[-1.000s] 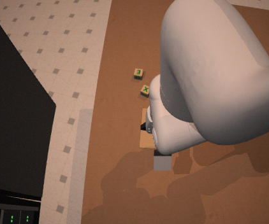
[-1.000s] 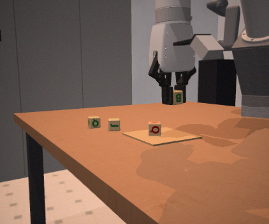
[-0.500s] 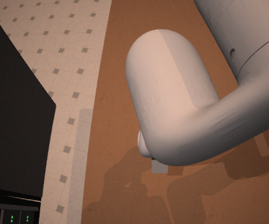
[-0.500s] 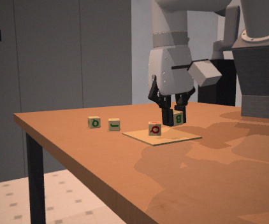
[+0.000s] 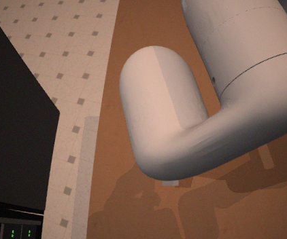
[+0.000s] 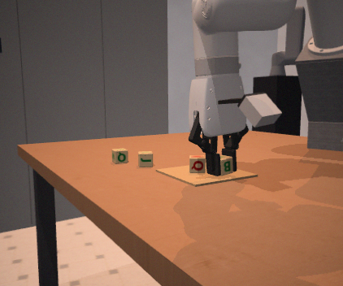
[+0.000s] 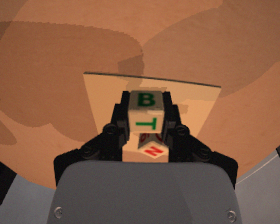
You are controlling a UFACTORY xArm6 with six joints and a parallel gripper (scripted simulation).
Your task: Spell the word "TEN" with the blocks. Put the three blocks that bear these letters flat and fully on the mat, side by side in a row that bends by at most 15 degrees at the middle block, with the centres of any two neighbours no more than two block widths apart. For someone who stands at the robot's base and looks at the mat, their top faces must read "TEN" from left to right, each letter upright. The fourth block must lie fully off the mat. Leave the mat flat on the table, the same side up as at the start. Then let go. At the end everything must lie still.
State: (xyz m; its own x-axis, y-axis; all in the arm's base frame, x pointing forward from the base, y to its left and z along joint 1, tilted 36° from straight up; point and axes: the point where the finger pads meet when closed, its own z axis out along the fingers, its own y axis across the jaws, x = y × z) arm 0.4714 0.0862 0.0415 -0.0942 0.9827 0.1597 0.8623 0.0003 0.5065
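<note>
Right now the T block is 10 mm below my hand. Also, from my hand: tan mat 50 mm to the right, 30 mm below; then X block 70 mm ahead, 170 mm to the right, 20 mm below; then E block 110 mm ahead, 240 mm to the right, 20 mm below.
</note>
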